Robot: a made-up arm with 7 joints. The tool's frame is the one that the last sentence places.
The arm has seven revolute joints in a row. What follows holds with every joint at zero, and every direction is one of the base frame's.
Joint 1 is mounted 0.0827 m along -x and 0.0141 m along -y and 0.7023 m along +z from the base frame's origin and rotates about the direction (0.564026, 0.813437, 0.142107).
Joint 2 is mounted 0.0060 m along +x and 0.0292 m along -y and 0.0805 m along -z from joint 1 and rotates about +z.
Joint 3 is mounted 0.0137 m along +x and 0.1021 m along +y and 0.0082 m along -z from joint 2 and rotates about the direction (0.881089, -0.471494, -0.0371).
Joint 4 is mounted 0.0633 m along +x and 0.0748 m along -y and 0.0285 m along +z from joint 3 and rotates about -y.
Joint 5 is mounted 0.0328 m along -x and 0.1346 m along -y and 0.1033 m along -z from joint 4 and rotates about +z.
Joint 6 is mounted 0.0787 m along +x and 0.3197 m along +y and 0.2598 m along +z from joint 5 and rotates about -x.
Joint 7 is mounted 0.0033 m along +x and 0.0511 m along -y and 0.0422 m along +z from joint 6 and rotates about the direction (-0.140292, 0.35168, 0.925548).
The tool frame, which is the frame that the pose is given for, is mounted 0.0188 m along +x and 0.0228 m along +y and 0.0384 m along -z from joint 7; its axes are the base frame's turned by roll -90.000, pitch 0.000 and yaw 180.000 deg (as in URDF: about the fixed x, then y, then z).
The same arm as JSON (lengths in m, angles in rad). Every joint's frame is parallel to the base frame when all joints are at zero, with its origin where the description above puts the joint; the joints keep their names.
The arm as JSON. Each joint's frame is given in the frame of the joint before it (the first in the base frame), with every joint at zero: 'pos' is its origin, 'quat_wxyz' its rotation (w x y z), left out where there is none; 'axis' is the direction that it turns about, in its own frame. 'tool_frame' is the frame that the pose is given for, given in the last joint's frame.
{"length_unit": "m", "angle_unit": "rad", "joints": [
  {"joint": "joint 1", "pos": [-0.0827, -0.0141, 0.7023], "axis": [0.564026, 0.813437, 0.142107]},
  {"joint": "joint 2", "pos": [0.006, -0.0292, -0.0805], "axis": [0.0, 0.0, 1.0]},
  {"joint": "joint 3", "pos": [0.0137, 0.1021, -0.0082], "axis": [0.881089, -0.471494, -0.0371]},
  {"joint": "joint 4", "pos": [0.0633, -0.0748, 0.0285], "axis": [0.0, -1.0, 0.0]},
  {"joint": "joint 5", "pos": [-0.0328, -0.1346, -0.1033], "axis": [0.0, 0.0, 1.0]},
  {"joint": "joint 6", "pos": [0.0787, 0.3197, 0.2598], "axis": [-1.0, 0.0, 0.0]},
  {"joint": "joint 7", "pos": [0.0033, -0.0511, 0.0422], "axis": [-0.140305, 0.351713, 0.925534]}
], "tool_frame": {"pos": [0.0188, 0.0228, -0.0384], "quat_wxyz": [0.0, 0.0, 0.707107, -0.707107]}}

